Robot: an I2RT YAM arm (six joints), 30 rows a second.
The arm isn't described. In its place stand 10 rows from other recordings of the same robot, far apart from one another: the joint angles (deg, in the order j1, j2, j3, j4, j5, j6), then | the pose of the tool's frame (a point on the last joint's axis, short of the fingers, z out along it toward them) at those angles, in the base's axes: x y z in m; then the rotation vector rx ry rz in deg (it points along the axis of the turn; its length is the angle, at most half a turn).
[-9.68, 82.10, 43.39, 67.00, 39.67, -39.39] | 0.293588 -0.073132 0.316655 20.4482 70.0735 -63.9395
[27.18, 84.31, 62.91, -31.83, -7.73, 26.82] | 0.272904 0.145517 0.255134 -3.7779 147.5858 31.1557
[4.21, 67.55, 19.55, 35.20, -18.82, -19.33] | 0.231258 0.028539 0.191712 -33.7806 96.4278 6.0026
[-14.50, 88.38, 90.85, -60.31, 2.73, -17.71] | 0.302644 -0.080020 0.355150 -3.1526 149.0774 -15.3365
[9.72, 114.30, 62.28, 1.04, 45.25, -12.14] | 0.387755 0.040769 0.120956 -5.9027 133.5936 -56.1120
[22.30, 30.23, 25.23, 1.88, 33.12, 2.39] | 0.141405 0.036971 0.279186 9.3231 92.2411 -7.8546
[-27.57, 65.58, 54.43, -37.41, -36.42, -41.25] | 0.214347 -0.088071 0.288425 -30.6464 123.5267 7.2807
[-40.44, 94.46, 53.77, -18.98, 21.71, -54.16] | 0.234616 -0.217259 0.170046 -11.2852 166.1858 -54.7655
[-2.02, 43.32, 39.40, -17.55, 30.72, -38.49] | 0.173055 -0.024301 0.299449 -15.3749 114.6894 -56.1378
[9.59, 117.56, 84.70, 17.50, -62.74, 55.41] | 0.455774 0.109102 0.241090 -4.1924 118.9489 99.7105
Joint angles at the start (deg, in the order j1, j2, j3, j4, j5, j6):
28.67, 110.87, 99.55, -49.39, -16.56, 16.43
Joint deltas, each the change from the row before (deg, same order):
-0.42, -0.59, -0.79, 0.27, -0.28, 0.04
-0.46, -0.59, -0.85, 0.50, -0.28, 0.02
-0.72, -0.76, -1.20, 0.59, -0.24, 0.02
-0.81, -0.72, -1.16, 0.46, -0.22, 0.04
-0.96, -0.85, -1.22, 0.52, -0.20, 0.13
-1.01, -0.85, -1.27, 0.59, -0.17, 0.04
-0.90, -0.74, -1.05, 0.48, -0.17, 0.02
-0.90, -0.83, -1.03, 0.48, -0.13, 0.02
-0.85, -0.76, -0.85, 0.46, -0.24, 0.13
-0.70, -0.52, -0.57, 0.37, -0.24, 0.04
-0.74, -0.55, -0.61, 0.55, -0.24, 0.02
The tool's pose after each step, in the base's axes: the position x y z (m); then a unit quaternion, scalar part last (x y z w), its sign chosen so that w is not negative. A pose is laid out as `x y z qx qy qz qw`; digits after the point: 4 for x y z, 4 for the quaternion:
0.3620 0.2062 0.2768 -0.1351 0.9481 0.2264 0.1780
0.3617 0.2025 0.2769 -0.1320 0.9477 0.2285 0.1797
0.3615 0.1967 0.2763 -0.1265 0.9478 0.2296 0.1815
0.3614 0.1903 0.2754 -0.1199 0.9483 0.2301 0.1825
0.3613 0.1828 0.2752 -0.1115 0.9488 0.2308 0.1846
0.3613 0.1751 0.2747 -0.1034 0.9491 0.2309 0.1874
0.3612 0.1683 0.2744 -0.0963 0.9493 0.2312 0.1900
0.3608 0.1614 0.2748 -0.0893 0.9492 0.2314 0.1935
0.3605 0.1552 0.2757 -0.0822 0.9487 0.2330 0.1972
0.3606 0.1502 0.2764 -0.0770 0.9481 0.2344 0.2004
0.3608 0.1451 0.2773 -0.0719 0.9471 0.2361 0.2050

